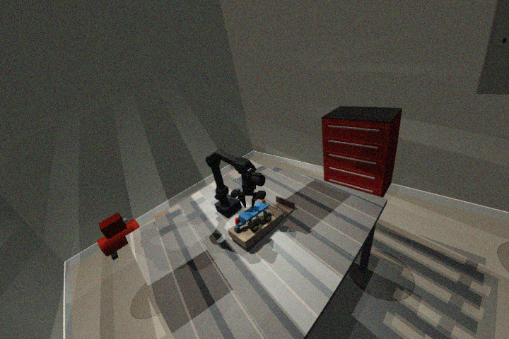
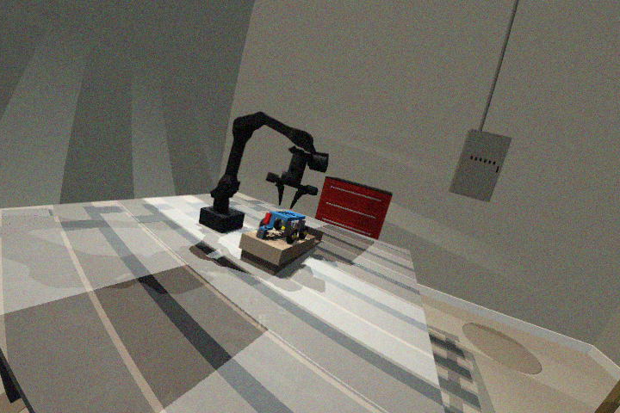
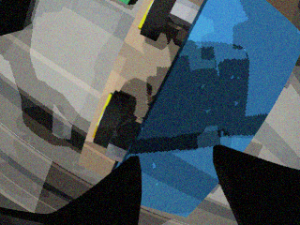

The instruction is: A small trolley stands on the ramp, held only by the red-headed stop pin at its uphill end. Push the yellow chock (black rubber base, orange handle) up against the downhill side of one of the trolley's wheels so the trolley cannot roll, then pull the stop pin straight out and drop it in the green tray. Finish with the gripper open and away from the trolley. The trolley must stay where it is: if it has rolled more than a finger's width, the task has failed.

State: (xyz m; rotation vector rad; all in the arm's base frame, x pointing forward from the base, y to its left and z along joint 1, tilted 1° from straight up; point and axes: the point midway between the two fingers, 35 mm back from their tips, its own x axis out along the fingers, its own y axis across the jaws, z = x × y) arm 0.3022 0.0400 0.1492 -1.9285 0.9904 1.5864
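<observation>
The red-headed stop pin is 10 cm to the right of my gripper tip, 5 cm below it and 1 cm ahead of it. From my gripper tip the other things lie so: blue trolley (7 cm below, 1 cm to the left, 1 cm ahead); yellow chock (11 cm to the left, 10 cm below, 5 cm behind); ramp (13 cm below, 2 cm to the left, 1 cm ahead).
</observation>
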